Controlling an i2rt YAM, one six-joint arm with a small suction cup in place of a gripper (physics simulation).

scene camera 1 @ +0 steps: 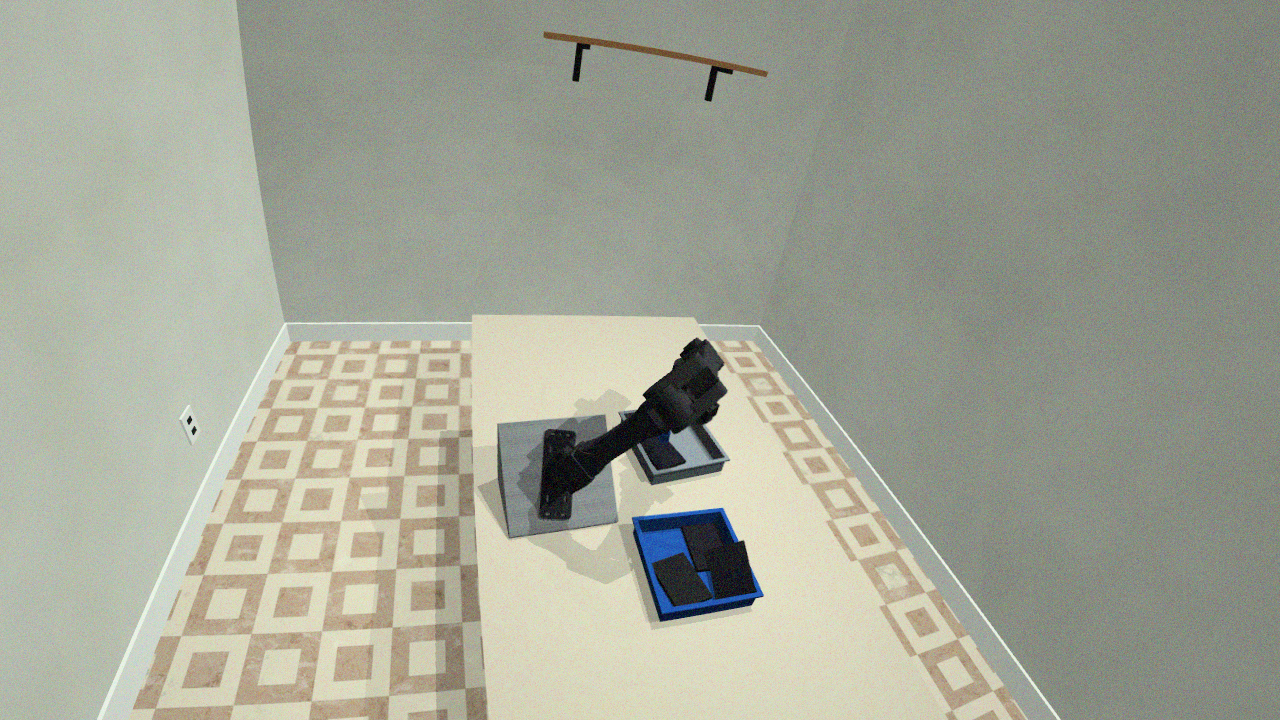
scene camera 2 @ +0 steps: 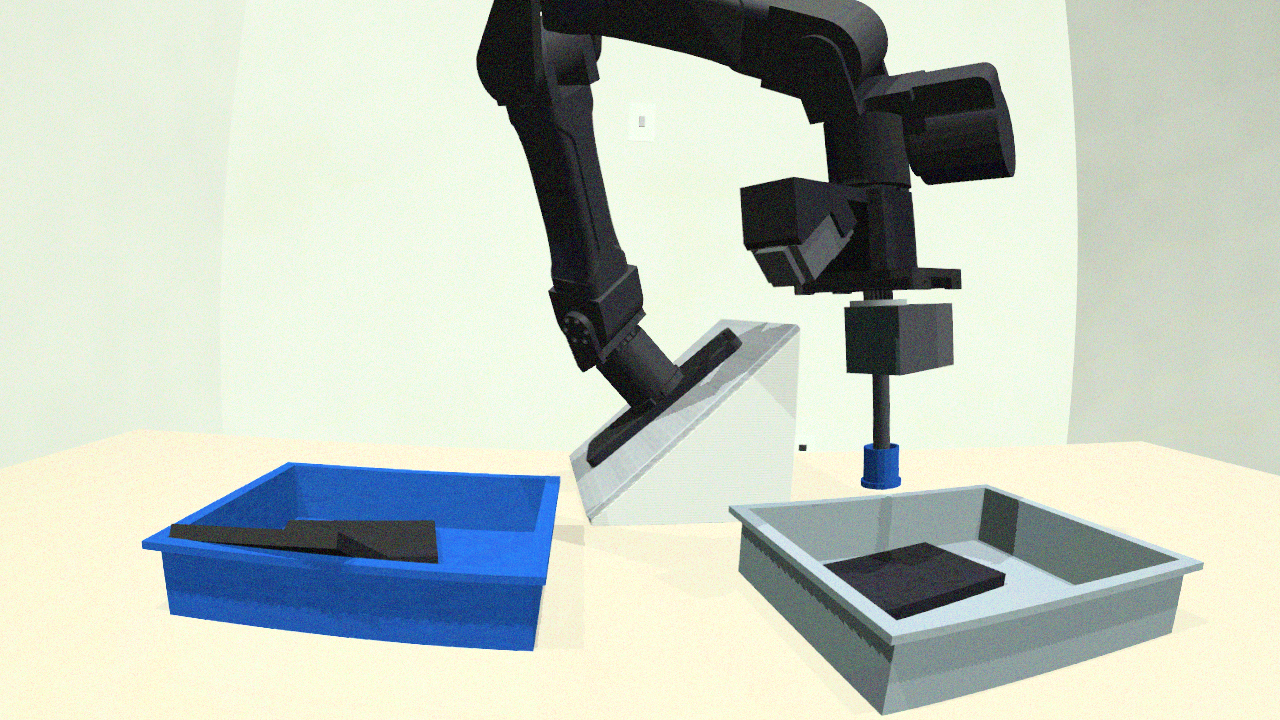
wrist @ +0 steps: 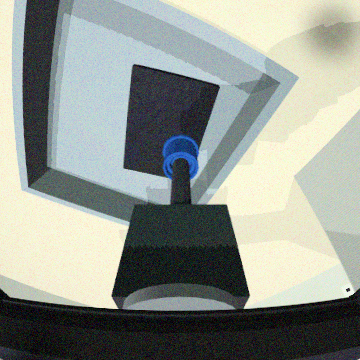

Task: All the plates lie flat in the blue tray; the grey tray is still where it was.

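Where they show: end effector, tool point: (scene camera 1: 663, 439) (scene camera 2: 880, 483) (wrist: 180, 150); arm's base, origin of the base link: (scene camera 1: 557, 474) (scene camera 2: 665, 400).
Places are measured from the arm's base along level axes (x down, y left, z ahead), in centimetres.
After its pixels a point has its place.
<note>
My suction cup (scene camera 2: 880, 483) (wrist: 180, 146) hangs above the grey tray (scene camera 1: 689, 472) @(x 7.4, y 6.2, z 35.1 cm) (scene camera 2: 1029, 635) @(x 6.8, y 17.0, z 43.8 cm) (wrist: 35, 170) @(x 6.4, y 29.0, z 41.2 cm) with nothing on its tip. A gap shows between it and the dark plate (scene camera 1: 665, 453) @(x 8.3, y 14.4, z 30.8 cm) (scene camera 2: 926, 573) @(x 8.3, y 17.1, z 30.1 cm) (wrist: 165, 120) @(x 8.3, y 14.4, z 30.2 cm) lying flat in that tray. In the wrist view the cup overlaps the plate's near edge. The blue tray (scene camera 1: 646, 573) @(x 8.6, y -22.0, z 17.6 cm) (scene camera 2: 358, 608) @(x 7.5, y -19.3, z 38.5 cm) holds three dark plates. One plate (scene camera 1: 733, 573) @(x 5.3, y -26.3, z 35.5 cm) is tilted, its edge up at the tray's rim, and seems to overlap another plate (scene camera 1: 704, 542) @(x 8.2, y -15.4, z 32.9 cm). A third plate (scene camera 1: 682, 580) @(x 8.3, y -24.8, z 24.9 cm) is beside them. The front wall partly hides them in scene camera 2.
The arm stands on a sloped grey block (scene camera 1: 523, 501) @(x 3.5, y -4.8, z -7.7 cm) (scene camera 2: 742, 447) @(x 2.5, y 6.2, z 12.3 cm) behind the trays. Both trays stand on the cream table (scene camera 1: 572, 644) @(x 9.5, y -36.3, z 0.0 cm) (scene camera 2: 644, 662) @(x 9.5, y -3.2, z 38.9 cm), with a gap between them. A wooden rail (scene camera 1: 653, 51) is on the far wall.
</note>
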